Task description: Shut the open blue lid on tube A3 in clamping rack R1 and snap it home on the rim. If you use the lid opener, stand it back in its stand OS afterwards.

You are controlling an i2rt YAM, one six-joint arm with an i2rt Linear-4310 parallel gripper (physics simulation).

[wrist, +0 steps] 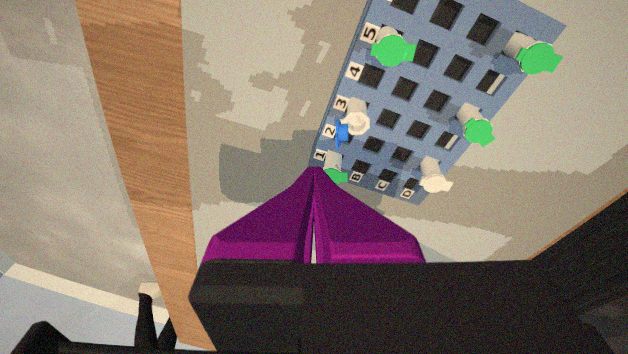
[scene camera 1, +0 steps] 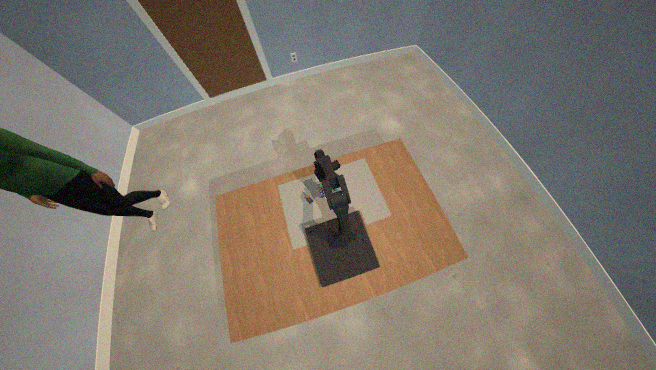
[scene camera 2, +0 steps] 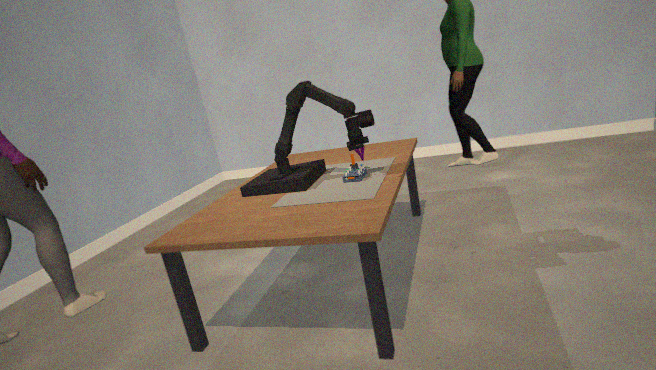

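Pixels of known places: gripper, fingertip midpoint: (wrist: 314, 177) (scene camera 1: 322, 180) (scene camera 2: 363, 160); arm's base, origin of the base link: (scene camera 1: 346, 239) (scene camera 2: 285, 173).
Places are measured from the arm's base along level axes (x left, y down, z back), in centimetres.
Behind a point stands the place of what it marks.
Observation:
The blue clamping rack R1 (scene camera 2: 361, 175) {x 5.4, y 4.8, z -38.0 cm} (wrist: 530, 20) {x -1.3, y 2.7, z -33.2 cm} stands on the mat. In the wrist view, the white tube A3 (wrist: 357, 120) {x 6.4, y 1.6, z -37.7 cm} stands uncovered beside label 3. Its open blue lid (wrist: 342, 133) {x 6.5, y -0.2, z -38.5 cm} hangs at the rim's side, near label 2. My gripper (wrist: 314, 177) {x 8.5, y -1.6, z -38.9 cm} (scene camera 2: 362, 159) {x 8.5, y -1.6, z -38.9 cm} is shut and empty, with its purple fingertips above the row 1 end of the rack, overlapping the edge of tube A1's green lid (wrist: 336, 175) {x 9.8, y 0.8, z -37.2 cm} in the wrist view. In scene camera 1 the arm hides the fingertips. The orange lid opener (scene camera 1: 309, 199) {x 18.3, y 0.9, z -28.4 cm} (scene camera 2: 353, 159) {x 18.5, y -0.1, z -29.6 cm} appears upright in its stand; its details are small.
Green-lidded tubes stand at A5 (wrist: 393, 50) {x 2.4, y 0.8, z -38.3 cm} and in column D (wrist: 478, 131) {x 3.6, y 0.8, z -32.4 cm} (wrist: 539, 57) {x -0.3, y 0.8, z -32.8 cm}. A white-lidded tube (wrist: 434, 182) {x 7.4, y 0.8, z -32.0 cm} stands in column D near row 1. A grey mat (scene camera 1: 375, 200) {x -23.7, y 5.7, z -21.8 cm} (scene camera 2: 325, 196) {x -20.1, y 5.7, z -31.0 cm} lies on the wooden table (scene camera 1: 260, 280) {x 53.9, y 5.9, z 14.9 cm} (scene camera 2: 260, 225) {x -49.9, y 6.0, z -17.4 cm}. A person in green (scene camera 2: 462, 35) stands beyond the table.

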